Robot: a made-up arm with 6 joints. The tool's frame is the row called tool.
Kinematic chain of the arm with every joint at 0, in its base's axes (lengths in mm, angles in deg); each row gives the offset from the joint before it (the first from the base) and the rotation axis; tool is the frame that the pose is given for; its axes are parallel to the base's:
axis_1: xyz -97 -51 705 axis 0.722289 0.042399 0.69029
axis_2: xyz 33 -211 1 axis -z
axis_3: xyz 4 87 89 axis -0.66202 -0.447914 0.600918
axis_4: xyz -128 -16 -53 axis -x
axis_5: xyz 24 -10 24 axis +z
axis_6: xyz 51 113 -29 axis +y
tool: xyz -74 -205 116
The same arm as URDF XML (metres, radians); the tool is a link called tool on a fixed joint. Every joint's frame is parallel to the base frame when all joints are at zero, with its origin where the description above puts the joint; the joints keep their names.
<robot name="arm">
<joint name="axis_1" type="continuous"><parent link="base_link"/><child link="link1"/><origin xyz="-0.097 -0.051 0.705" rpy="0 0 0"/><axis xyz="0.722289 0.042399 0.69029"/></joint>
<joint name="axis_2" type="continuous"><parent link="link1"/><child link="link2"/><origin xyz="0.033 -0.211 0.001" rpy="0 0 0"/><axis xyz="0 0 -1"/></joint>
<joint name="axis_3" type="continuous"><parent link="link2"/><child link="link3"/><origin xyz="0.004 0.087 0.089" rpy="0 0 0"/><axis xyz="-0.66202 -0.447914 0.600918"/></joint>
<joint name="axis_4" type="continuous"><parent link="link3"/><child link="link4"/><origin xyz="-0.128 -0.016 -0.053" rpy="0 0 0"/><axis xyz="-1 0 0"/></joint>
<joint name="axis_5" type="continuous"><parent link="link4"/><child link="link5"/><origin xyz="0.024 -0.01 0.024" rpy="0 0 0"/><axis xyz="0 0 1"/></joint>
<joint name="axis_6" type="continuous"><parent link="link5"/><child link="link6"/><origin xyz="0.051 0.113 -0.029" rpy="0 0 0"/><axis xyz="0 1 0"/></joint>
<joint name="tool_joint" type="fixed"><parent link="link6"/><child link="tool"/><origin xyz="-0.074 -0.205 0.116" rpy="0 0 0"/></joint>
<link name="base_link"/>
<link name="link1"/>
<link name="link2"/>
<link name="link3"/>
<link name="link4"/>
<link name="link5"/>
<link name="link6"/>
<link name="tool"/>
</robot>

